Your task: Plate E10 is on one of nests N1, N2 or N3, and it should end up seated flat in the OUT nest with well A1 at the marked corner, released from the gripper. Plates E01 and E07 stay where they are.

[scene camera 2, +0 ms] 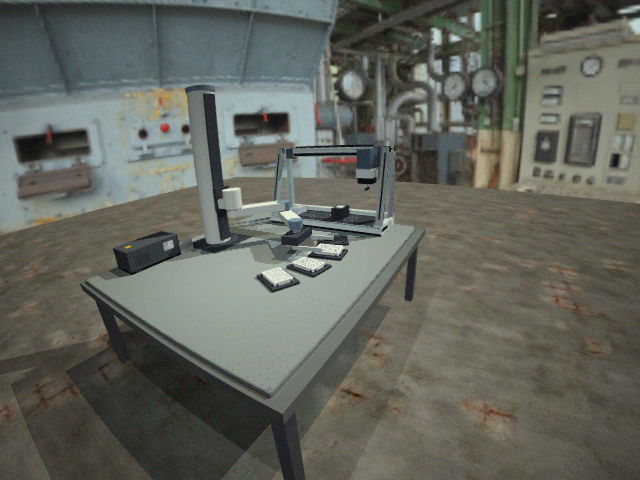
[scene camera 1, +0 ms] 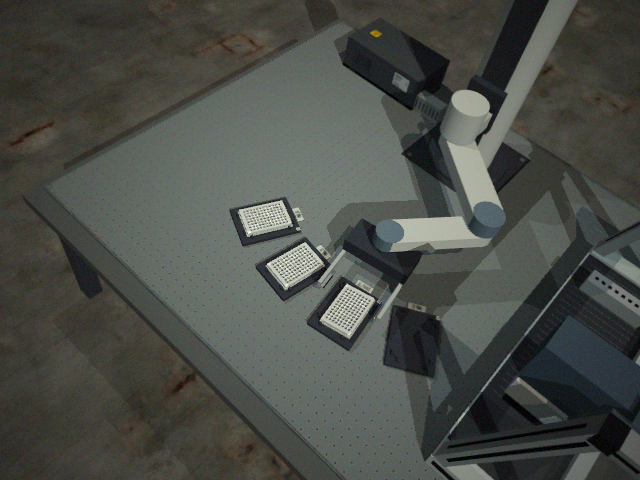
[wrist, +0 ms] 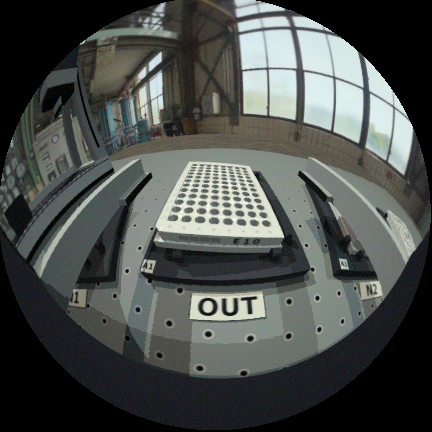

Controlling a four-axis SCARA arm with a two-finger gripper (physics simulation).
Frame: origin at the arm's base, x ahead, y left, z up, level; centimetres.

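Where they show: gripper, between the fingertips: (scene camera 2: 327, 244) (scene camera 1: 347, 301) (wrist: 226, 159); arm's base, origin of its link: (scene camera 2: 218, 243).
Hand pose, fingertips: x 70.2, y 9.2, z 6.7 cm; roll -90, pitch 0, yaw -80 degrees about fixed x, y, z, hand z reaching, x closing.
Observation:
Things, the pixels of their top centre, and the offset from my fingertips. "pt": a spot on its surface instead.
- Plate E10, centre of its top: (wrist: 218, 179) (scene camera 1: 348, 307) (scene camera 2: 328, 247) dz -2.0, dx +0.1, dy +0.7 cm
- dark OUT nest, centre of its top: (wrist: 224, 191) (scene camera 1: 346, 309) (scene camera 2: 328, 250) dz -3.2, dx +0.1, dy +0.3 cm
- A1 tag, a spot on its surface: (wrist: 148, 265) pt dz -4.2, dx -8.2, dy +4.3 cm
- N2, a spot on its surface: (scene camera 1: 283, 294) pt dz -4.2, dx +7.9, dy -13.7 cm
- N3, a spot on its surface: (scene camera 1: 248, 240) pt dz -4.3, dx +2.8, dy -31.5 cm
- N1, centre of its top: (wrist: 83, 216) (scene camera 1: 414, 337) (scene camera 2: 333, 238) dz -3.2, dx -6.2, dy +16.9 cm
- dark box, a spot on its surface: (scene camera 1: 395, 56) pt dz +6.0, dx -77.8, dy -47.4 cm
Plate E10 (scene camera 1: 348, 311) (scene camera 2: 330, 250) (wrist: 220, 200), white with round wells, lies on the dark OUT nest (scene camera 1: 351, 343) (wrist: 225, 274). In the wrist view its left side looks slightly higher than its right, with a wider nest margin on the right; I cannot tell whether it is fully seated. The A1 tag (wrist: 148, 265) marks the nest's near left corner; the plate's own well letters are too faint to read. My gripper (scene camera 1: 356, 291) (scene camera 2: 326, 245) (wrist: 226, 159) is open, one finger on each side of E10, apart from it. Two more plates, with unreadable labels, lie on N2 (scene camera 1: 283, 294) and N3 (scene camera 1: 248, 240).
N1 (scene camera 1: 412, 341) (wrist: 107, 272) is a bare dark nest beside OUT. A framed gantry machine (scene camera 1: 485, 395) (scene camera 2: 330, 150) stands beyond N1. The arm's column (scene camera 2: 200, 155) and a dark box (scene camera 1: 395, 56) (scene camera 2: 147, 251) stand at the back of the table.

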